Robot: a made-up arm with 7 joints. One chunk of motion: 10 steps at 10 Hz.
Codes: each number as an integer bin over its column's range. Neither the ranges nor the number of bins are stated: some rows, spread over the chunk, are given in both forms.
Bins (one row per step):
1: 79 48 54 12 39 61 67
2: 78 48 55 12 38 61 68
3: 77 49 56 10 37 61 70
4: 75 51 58 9 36 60 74
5: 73 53 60 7 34 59 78
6: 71 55 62 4 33 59 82
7: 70 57 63 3 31 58 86
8: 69 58 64 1 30 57 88
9: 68 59 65 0 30 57 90
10: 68 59 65 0 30 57 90
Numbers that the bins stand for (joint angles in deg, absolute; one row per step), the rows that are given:
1: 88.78 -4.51 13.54 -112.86 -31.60 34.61 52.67
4: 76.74 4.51 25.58 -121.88 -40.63 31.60 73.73
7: 61.69 22.57 40.63 -139.94 -55.68 25.58 109.85
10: 55.68 28.59 46.65 -148.97 -58.69 22.57 121.88
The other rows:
2: 85.77 -4.51 16.55 -112.86 -34.61 34.61 55.68
3: 82.76 -1.50 19.56 -118.88 -37.62 34.61 61.69
5: 70.72 10.53 31.60 -127.90 -46.65 28.59 85.77
6: 64.70 16.55 37.62 -136.93 -49.66 28.59 97.81
8: 58.69 25.58 43.64 -145.96 -58.69 22.57 115.87
9: 55.68 28.59 46.65 -148.97 -58.69 22.57 121.88

